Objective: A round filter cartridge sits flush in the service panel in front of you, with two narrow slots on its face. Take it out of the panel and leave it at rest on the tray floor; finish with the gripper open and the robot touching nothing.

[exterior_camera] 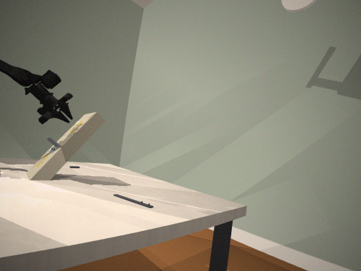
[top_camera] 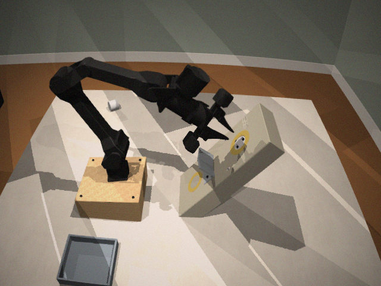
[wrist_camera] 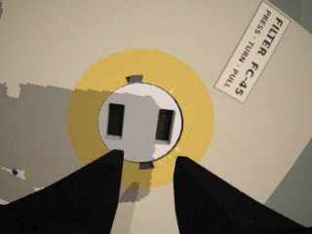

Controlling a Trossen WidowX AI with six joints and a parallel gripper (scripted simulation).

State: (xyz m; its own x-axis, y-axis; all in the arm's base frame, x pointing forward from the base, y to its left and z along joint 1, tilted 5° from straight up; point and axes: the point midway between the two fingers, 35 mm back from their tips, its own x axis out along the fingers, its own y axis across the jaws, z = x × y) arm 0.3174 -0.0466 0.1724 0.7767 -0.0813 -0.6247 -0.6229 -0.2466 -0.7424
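Now: the round filter cartridge 4 cm ahead of my gripper tip and 3 cm below it. The rest, counted from my gripper tip: dark grey tray (42 cm behind, 25 cm below, 23 cm to the right); then beige service panel (11 cm below); then grey flap (12 cm below, 6 cm behind, 1 cm to the left).
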